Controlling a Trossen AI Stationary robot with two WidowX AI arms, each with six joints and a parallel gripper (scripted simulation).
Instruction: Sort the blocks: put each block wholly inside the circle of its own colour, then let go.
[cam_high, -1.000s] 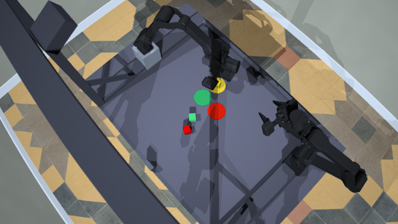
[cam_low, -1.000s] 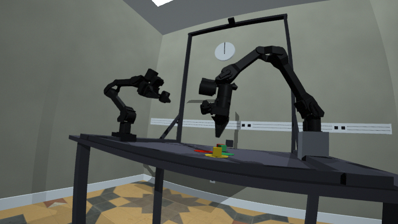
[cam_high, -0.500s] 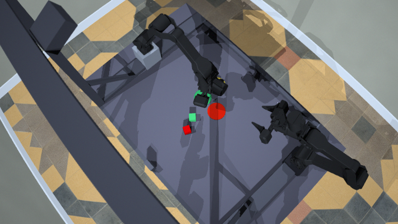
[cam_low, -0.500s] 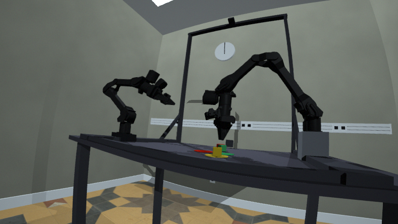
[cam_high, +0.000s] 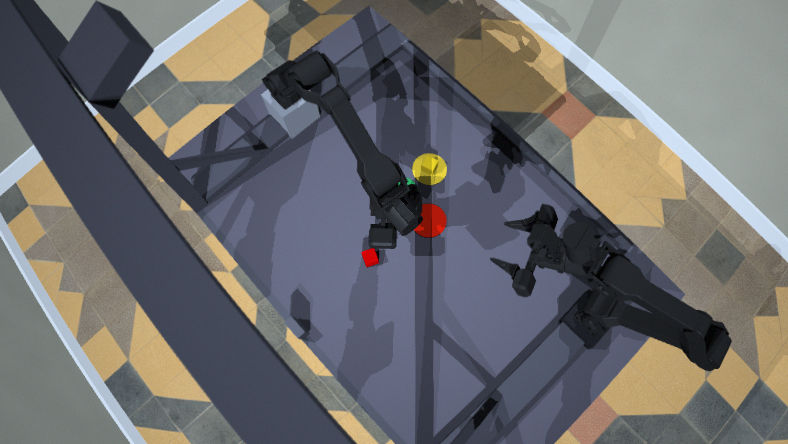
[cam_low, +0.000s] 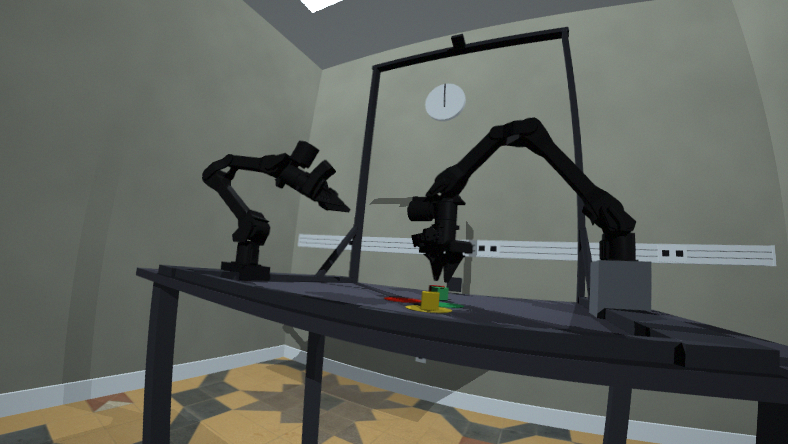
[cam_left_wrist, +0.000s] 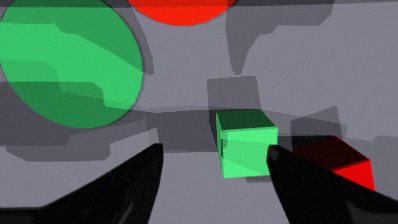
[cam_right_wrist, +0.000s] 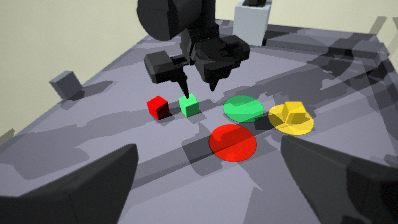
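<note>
My left hand is 70 mm above the green block and 20 mm past it. Also, from my left hand: red block 90 mm behind, 70 mm below, 20 mm to the right; then green circle 100 mm ahead, 80 mm below, 20 mm to the left; then red circle 80 mm to the right, 80 mm below, 80 mm ahead.
</note>
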